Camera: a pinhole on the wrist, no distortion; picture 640 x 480 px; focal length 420.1 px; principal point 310.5 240.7 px. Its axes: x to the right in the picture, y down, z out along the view. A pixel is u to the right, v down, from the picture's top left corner.
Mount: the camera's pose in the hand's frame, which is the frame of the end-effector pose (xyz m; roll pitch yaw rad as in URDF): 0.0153 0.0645 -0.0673 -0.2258 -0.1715 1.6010
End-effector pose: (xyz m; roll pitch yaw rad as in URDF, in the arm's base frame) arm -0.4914 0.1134 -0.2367 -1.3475 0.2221 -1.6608
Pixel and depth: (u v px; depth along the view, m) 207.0 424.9 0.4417
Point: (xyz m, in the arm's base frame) -0.2104 0.3097 -0.0024
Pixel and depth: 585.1 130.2 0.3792
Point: -0.0861 0.0896 -0.3939
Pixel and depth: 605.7 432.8 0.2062
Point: -0.3088 0.2510 -0.3438
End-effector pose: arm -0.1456 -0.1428 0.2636 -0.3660 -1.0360 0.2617
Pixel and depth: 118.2 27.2 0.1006
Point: -0.1520 -0.1311 0.3172
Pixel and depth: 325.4 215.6 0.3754
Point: -0.4282 -0.0951 0.3653
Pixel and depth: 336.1 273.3 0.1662
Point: -0.2390 -0.0897 0.2694
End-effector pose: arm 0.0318 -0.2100 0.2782 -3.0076 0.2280 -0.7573
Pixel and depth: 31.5 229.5 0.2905
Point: 0.1178 -0.0183 0.1348
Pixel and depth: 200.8 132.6 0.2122
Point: 0.0579 -0.1719 0.1421
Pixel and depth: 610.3 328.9 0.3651
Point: -0.2761 -0.2144 -0.0223
